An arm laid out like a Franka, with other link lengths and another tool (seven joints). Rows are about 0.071 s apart.
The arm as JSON. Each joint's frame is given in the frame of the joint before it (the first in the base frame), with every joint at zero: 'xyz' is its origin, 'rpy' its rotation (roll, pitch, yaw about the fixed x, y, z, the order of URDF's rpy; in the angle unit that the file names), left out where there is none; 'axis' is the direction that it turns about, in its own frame. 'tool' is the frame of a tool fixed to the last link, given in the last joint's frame.
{
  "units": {
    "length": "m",
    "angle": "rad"
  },
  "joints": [
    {
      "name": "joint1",
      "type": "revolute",
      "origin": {
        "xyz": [
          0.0,
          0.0,
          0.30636
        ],
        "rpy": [
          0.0,
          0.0,
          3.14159
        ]
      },
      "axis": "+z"
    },
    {
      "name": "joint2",
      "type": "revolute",
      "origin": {
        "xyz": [
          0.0,
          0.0,
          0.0
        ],
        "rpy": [
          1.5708,
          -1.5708,
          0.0
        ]
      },
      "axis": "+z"
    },
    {
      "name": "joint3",
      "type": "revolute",
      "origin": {
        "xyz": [
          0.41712,
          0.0,
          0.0
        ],
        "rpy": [
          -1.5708,
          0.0,
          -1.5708
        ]
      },
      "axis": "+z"
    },
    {
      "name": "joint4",
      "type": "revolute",
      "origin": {
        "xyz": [
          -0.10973,
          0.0,
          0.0
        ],
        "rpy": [
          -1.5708,
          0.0,
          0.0
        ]
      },
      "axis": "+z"
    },
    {
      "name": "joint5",
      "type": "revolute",
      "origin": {
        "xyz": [
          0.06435,
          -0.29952,
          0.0
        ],
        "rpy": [
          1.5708,
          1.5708,
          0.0
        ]
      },
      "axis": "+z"
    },
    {
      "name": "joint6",
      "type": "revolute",
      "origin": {
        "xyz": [
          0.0,
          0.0,
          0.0
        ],
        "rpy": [
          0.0,
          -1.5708,
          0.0
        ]
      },
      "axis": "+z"
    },
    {
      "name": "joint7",
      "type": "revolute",
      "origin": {
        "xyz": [
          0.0,
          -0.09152,
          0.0
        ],
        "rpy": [
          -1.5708,
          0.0,
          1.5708
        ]
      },
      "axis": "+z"
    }
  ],
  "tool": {
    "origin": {
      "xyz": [
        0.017,
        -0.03,
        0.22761
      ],
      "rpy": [
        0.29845,
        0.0,
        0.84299
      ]
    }
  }
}
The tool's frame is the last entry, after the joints.
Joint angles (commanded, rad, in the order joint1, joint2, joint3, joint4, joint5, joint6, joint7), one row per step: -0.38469, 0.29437, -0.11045, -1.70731, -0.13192, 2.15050, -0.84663; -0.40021, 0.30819, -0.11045, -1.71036, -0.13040, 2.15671, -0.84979; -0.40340, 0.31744, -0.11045, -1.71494, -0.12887, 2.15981, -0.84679; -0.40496, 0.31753, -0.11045, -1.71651, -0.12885, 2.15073, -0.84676; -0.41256, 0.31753, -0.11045, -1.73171, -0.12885, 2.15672, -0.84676; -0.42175, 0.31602, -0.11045, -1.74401, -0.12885, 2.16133, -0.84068; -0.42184, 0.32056, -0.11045, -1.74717, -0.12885, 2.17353, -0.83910; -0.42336, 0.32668, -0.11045, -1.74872, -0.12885, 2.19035, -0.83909; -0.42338, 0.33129, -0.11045, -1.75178, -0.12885, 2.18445, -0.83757; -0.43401, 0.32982, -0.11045, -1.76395, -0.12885, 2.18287, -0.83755; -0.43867, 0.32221, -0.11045, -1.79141, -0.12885, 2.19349, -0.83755; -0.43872, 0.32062, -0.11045, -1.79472, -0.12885, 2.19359, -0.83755; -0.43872, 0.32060, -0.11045, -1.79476, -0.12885, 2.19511, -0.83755
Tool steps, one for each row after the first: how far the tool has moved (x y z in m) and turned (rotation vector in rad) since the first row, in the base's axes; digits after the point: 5 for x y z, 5 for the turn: -0.00370, -0.00911, -0.00962, 0.00512, 0.00984, -0.01223; -0.00471, -0.01067, -0.01735, 0.01095, 0.01835, -0.01872; -0.00750, -0.01065, -0.01924, 0.01562, 0.02790, -0.02173; -0.01299, -0.01335, -0.02497, 0.02050, 0.03580, -0.02896; -0.01896, -0.01703, -0.02864, 0.02435, 0.03982, -0.04385; -0.01713, -0.01776, -0.03142, 0.02250, 0.03559, -0.04379; -0.01436, -0.01989, -0.03396, 0.01849, 0.02756, -0.04288; -0.01616, -0.01911, -0.03899, 0.02436, 0.03946, -0.04540; -0.02382, -0.02299, -0.04332, 0.03062, 0.04999, -0.05672; -0.03128, -0.02218, -0.04856, 0.03663, 0.05739, -0.06076; -0.03226, -0.02168, -0.04889, 0.03758, 0.05872, -0.06091; -0.03196, -0.02181, -0.04872, 0.03694, 0.05738, -0.06068
